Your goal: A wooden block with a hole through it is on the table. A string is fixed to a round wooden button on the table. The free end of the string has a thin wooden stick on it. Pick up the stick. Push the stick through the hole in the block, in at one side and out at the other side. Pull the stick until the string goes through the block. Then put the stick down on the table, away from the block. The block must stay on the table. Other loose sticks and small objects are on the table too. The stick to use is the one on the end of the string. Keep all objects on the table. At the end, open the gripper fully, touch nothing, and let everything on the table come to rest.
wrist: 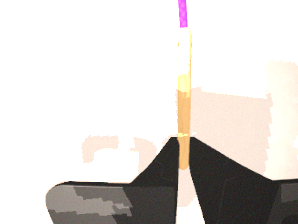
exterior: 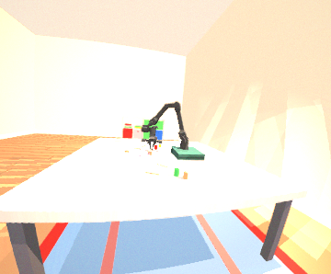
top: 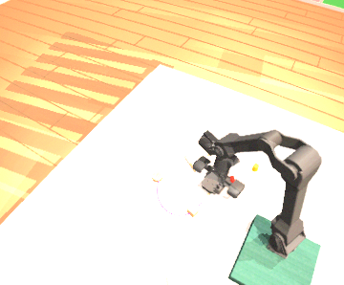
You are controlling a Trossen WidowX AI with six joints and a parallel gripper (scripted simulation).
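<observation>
My gripper tip is 4 cm to the right of the thin wooden stick, 1 cm below it and 1 cm short of it. Round my gripper tip: red object 6 cm to the right, 4 cm behind, 2 cm above; then yellow piece 16 cm to the right, 10 cm behind, 2 cm above; then wooden block 12 cm to the left, 2 cm ahead, 2 cm above.
</observation>
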